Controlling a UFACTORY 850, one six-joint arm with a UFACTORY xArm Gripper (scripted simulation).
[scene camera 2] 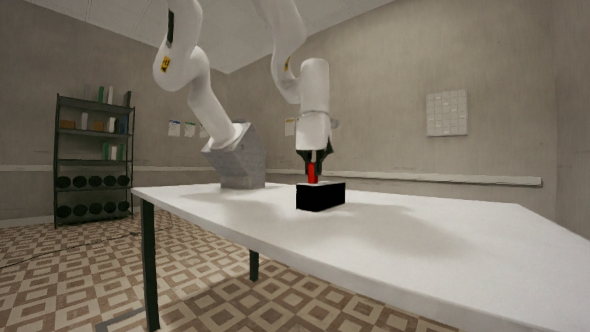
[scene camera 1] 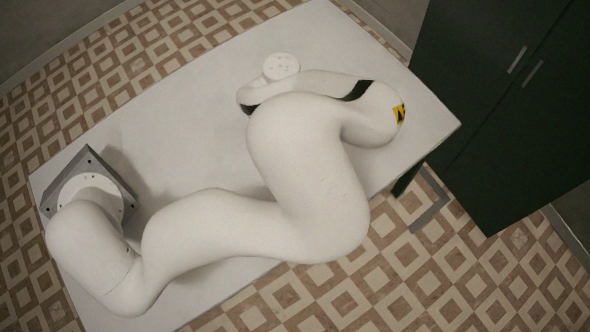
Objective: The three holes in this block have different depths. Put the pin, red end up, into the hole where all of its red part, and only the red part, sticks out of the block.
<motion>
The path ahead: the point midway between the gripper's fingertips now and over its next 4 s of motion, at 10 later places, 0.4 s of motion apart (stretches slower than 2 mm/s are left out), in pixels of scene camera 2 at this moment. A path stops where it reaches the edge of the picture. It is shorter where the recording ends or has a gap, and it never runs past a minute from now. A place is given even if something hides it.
The gripper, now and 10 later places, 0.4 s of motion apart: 313, 175; 313, 176; 313, 176; 313, 176; 313, 177; 313, 176; 313, 173; 313, 170; 313, 167; 313, 165; 313, 161
</motion>
